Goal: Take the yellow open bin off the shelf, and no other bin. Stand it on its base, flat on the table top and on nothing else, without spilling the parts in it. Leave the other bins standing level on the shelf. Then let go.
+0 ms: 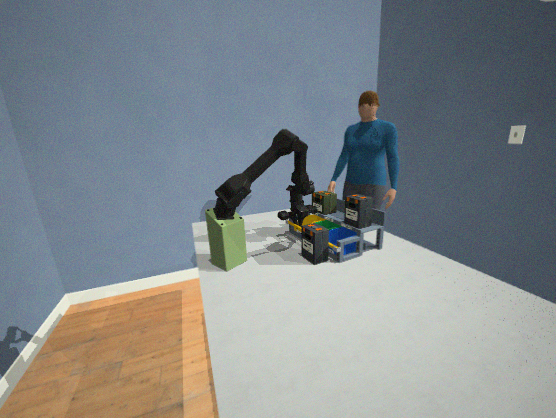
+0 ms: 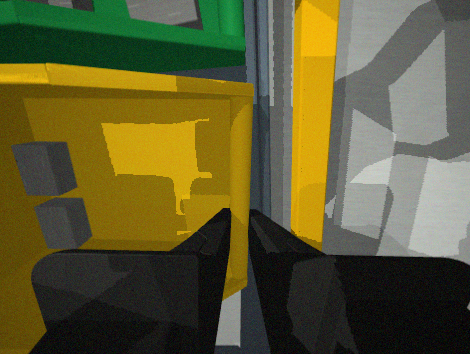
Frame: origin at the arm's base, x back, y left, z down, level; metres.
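Seen in the pictures: gripper, between the fingertips: (image 2: 239, 216); arm's base, origin of its link: (image 1: 223, 213).
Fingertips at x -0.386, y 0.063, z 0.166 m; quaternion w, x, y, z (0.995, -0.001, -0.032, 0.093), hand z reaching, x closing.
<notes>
Offsets run from my fingertips to a thing's middle. "*": to the spot under its first point.
The yellow open bin {dx -0.060, dy -0.022, dz -0.010 m} (image 1: 312, 219) (image 2: 150, 150) stands on the low shelf, at its end nearest the arm's gripper. Two grey block-shaped parts {* dx -0.106, dy -0.037, dz +0.009 m} (image 2: 45, 169) {* dx -0.107, dy -0.002, dz +0.009 m} (image 2: 66, 223) lie in it. My gripper (image 1: 300, 223) (image 2: 239, 216) points down and is shut on the bin's front wall, one finger inside the bin and one outside. The green bin {dx -0.052, dy -0.131, dz -0.010 m} (image 1: 327, 225) (image 2: 125, 55), with grey parts in it, is right beside the yellow one, a narrow gap apart. The blue bin (image 1: 345, 239) stands beyond the green one on the shelf. The undersides of the bins are hidden.
A yellow strip {* dx +0.030, dy -0.038, dz -0.032 m} (image 2: 314, 150) runs along the shelf's front edge. A dark box {dx +0.091, dy -0.230, dz -0.032 m} (image 1: 315, 244) stands on the table before the shelf. Another dark box {dx -0.120, dy -0.254, dz -0.129 m} (image 1: 359, 211) and a green box {dx -0.140, dy -0.024, dz -0.117 m} (image 1: 325, 202) stand on the upper level. A person (image 1: 370, 150) stands behind.
</notes>
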